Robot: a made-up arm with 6 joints. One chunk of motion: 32 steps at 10 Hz.
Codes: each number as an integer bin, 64 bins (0 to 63) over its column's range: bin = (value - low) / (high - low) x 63, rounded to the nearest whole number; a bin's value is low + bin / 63 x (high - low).
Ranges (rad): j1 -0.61..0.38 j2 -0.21..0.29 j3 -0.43..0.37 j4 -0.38..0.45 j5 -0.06..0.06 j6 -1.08..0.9
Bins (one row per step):
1: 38 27 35 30 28 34
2: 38 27 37 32 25 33
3: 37 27 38 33 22 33
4: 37 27 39 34 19 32
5: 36 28 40 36 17 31
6: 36 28 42 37 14 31
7: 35 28 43 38 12 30
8: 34 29 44 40 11 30
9: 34 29 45 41 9 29
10: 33 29 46 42 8 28
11: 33 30 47 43 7 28
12: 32 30 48 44 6 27
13: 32 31 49 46 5 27
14: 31 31 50 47 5 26
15: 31 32 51 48 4 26
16: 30 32 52 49 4 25
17: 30 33 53 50 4 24
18: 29 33 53 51 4 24
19: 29 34 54 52 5 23
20: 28 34 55 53 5 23
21: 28 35 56 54 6 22
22: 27 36 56 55 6 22
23: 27 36 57 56 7 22
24: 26 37 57 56 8 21
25: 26 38 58 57 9 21
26: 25 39 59 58 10 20
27: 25 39 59 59 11 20
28: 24 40 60 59 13 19
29: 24 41 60 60 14 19
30: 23 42 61 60 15 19
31: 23 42 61 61 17 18
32: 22 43 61 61 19 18
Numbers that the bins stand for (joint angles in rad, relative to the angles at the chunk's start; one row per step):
1: -0.0129 0.0043 0.0144 0.0152 -0.0067 -0.0114
2: -0.0129 0.0043 0.0398 0.0416 -0.0124 -0.0429
3: -0.0286 0.0043 0.0525 0.0548 -0.0181 -0.0429
4: -0.0286 0.0043 0.0652 0.0679 -0.0238 -0.0743
5: -0.0443 0.0122 0.0779 0.0943 -0.0276 -0.1057
6: -0.0443 0.0122 0.1033 0.1075 -0.0333 -0.1057
7: -0.0600 0.0122 0.1160 0.1206 -0.0371 -0.1371
8: -0.0757 0.0202 0.1287 0.1470 -0.0390 -0.1371
9: -0.0757 0.0202 0.1414 0.1602 -0.0429 -0.1686
10: -0.0914 0.0202 0.1541 0.1733 -0.0448 -0.2000
11: -0.0914 0.0281 0.1668 0.1865 -0.0467 -0.2000
12: -0.1071 0.0281 0.1795 0.1997 -0.0486 -0.2314
13: -0.1071 0.0360 0.1922 0.2260 -0.0505 -0.2314
14: -0.1229 0.0360 0.2049 0.2392 -0.0505 -0.2629
15: -0.1229 0.0440 0.2176 0.2524 -0.0524 -0.2629
16: -0.1386 0.0440 0.2303 0.2656 -0.0524 -0.2943
17: -0.1386 0.0519 0.2430 0.2787 -0.0524 -0.3257
18: -0.1543 0.0519 0.2430 0.2919 -0.0524 -0.3257
19: -0.1543 0.0598 0.2557 0.3051 -0.0505 -0.3571
20: -0.1700 0.0598 0.2684 0.3183 -0.0505 -0.3571
21: -0.1700 0.0678 0.2811 0.3314 -0.0486 -0.3886
22: -0.1857 0.0757 0.2811 0.3446 -0.0486 -0.3886
23: -0.1857 0.0757 0.2938 0.3578 -0.0467 -0.3886
24: -0.2014 0.0837 0.2938 0.3578 -0.0448 -0.4200
25: -0.2014 0.0916 0.3065 0.3710 -0.0429 -0.4200
26: -0.2171 0.0995 0.3192 0.3841 -0.0410 -0.4514
27: -0.2171 0.0995 0.3192 0.3973 -0.0390 -0.4514
28: -0.2329 0.1075 0.3319 0.3973 -0.0352 -0.4829
29: -0.2329 0.1154 0.3319 0.4105 -0.0333 -0.4829
30: -0.2486 0.1233 0.3446 0.4105 -0.0314 -0.4829
31: -0.2486 0.1233 0.3446 0.4237 -0.0276 -0.5143
32: -0.2643 0.1313 0.3446 0.4237 -0.0238 -0.5143

